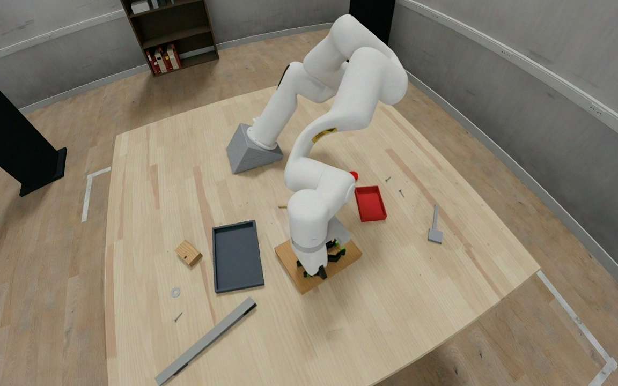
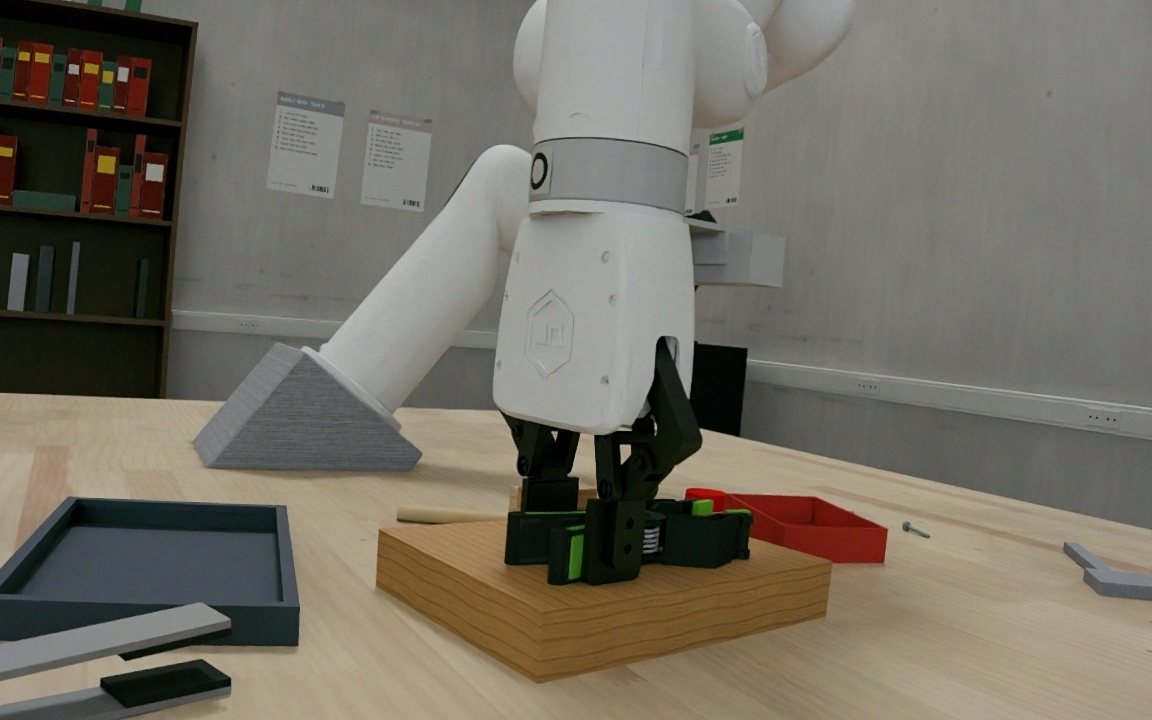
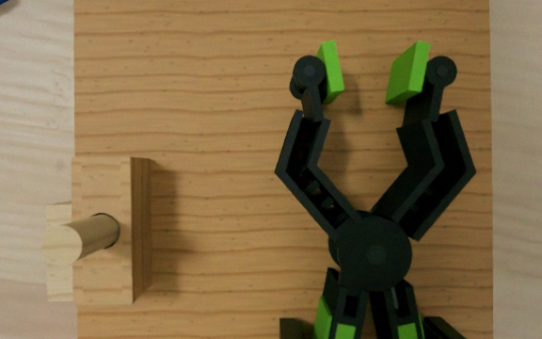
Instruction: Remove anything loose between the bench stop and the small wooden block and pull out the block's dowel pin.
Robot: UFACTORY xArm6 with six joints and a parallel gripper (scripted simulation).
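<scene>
Right now my hand is 4 cm to the right of the bench board, 3 cm past it and 3 cm above it. From my hand the other things lie so: grey tray (16 cm to the right, 15 cm behind, 4 cm below); then dowel pin (8 cm behind, 5 cm to the left, 1 cm above); then small wooden block (8 cm behind, 5 cm to the left, 1 cm below).
</scene>
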